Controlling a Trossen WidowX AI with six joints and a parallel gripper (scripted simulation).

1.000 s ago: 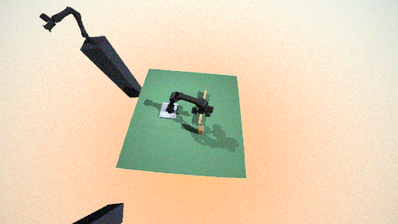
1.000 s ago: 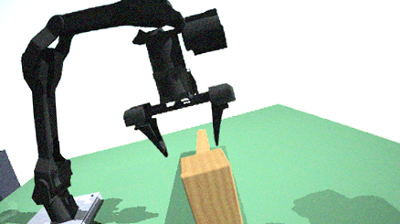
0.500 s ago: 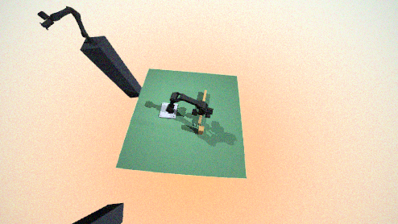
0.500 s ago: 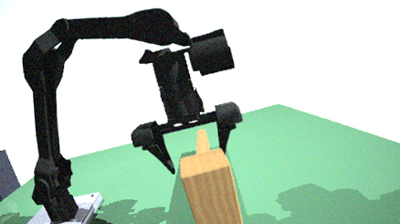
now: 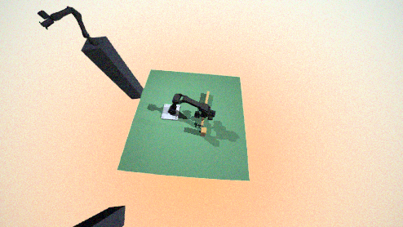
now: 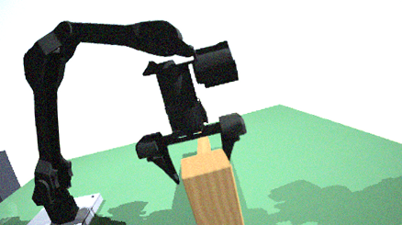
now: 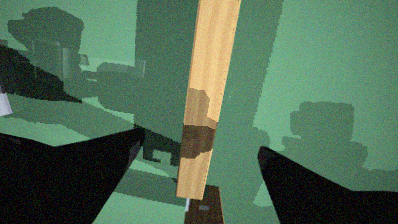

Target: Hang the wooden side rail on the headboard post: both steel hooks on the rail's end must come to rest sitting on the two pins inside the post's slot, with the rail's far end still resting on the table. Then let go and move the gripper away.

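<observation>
Right now the wooden headboard post is 20 mm behind my gripper tip and 150 mm to the right of it.
</observation>
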